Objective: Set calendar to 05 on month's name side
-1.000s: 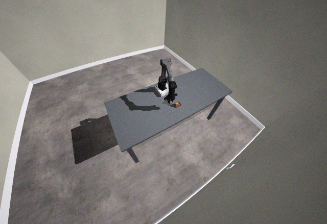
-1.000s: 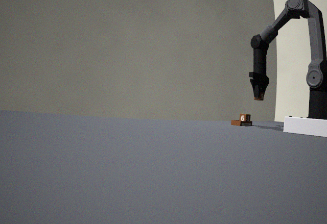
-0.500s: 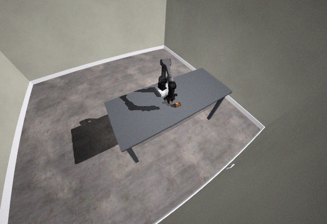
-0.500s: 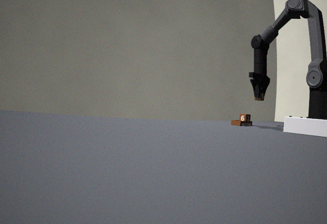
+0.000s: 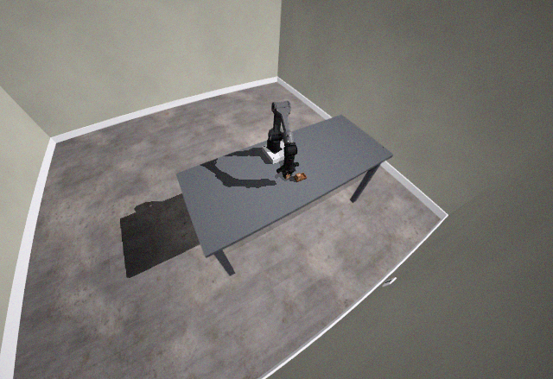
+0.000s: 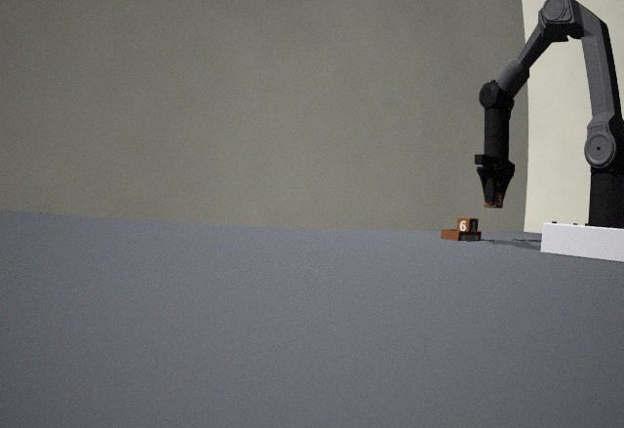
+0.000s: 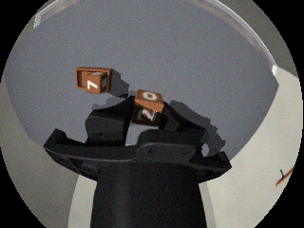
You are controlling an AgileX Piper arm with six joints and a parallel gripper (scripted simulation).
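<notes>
The brown calendar tray lies 30 mm ahead of my hand, 110 mm to the left of it and 70 mm below it. Round my hand: cube: right at my hand.
</notes>
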